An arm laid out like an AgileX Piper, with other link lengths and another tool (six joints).
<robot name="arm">
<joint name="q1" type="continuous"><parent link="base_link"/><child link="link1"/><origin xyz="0 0 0.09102"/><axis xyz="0 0 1"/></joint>
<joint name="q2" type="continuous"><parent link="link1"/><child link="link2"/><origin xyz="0 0 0"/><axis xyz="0 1 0"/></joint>
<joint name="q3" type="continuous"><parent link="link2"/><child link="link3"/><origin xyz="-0.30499 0 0.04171"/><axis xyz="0 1 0"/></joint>
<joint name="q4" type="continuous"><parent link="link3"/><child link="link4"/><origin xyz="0.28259 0 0.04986"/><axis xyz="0.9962 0 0.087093"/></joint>
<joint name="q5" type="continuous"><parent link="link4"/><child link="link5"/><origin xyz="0 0 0"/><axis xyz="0 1 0"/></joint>
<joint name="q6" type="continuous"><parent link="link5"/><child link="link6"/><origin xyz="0.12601 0 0.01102"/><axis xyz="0.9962 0 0.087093"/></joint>
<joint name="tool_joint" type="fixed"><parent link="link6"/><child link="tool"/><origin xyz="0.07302 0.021 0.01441" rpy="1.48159 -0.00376 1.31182"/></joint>
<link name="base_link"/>
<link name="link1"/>
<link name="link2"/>
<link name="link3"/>
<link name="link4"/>
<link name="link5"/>
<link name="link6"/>
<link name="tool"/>
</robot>
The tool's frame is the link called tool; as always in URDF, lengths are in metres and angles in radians. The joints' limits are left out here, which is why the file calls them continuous.
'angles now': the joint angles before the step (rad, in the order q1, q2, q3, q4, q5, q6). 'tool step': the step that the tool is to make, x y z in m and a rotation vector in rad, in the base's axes. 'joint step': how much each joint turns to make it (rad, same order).
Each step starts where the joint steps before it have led.
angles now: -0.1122, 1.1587, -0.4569, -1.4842, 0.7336, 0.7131
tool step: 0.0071, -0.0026, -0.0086, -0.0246, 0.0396, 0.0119
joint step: 0.0000, 0.0584, -0.0090, -0.0449, 0.0069, 0.0198
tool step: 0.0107, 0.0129, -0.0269, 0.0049, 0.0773, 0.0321
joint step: 0.0570, 0.1051, -0.0028, -0.0123, 0.0189, 0.0375
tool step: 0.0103, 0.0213, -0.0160, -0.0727, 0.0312, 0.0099
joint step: 0.1465, 0.1153, 0.0001, -0.0264, 0.1446, 0.1150
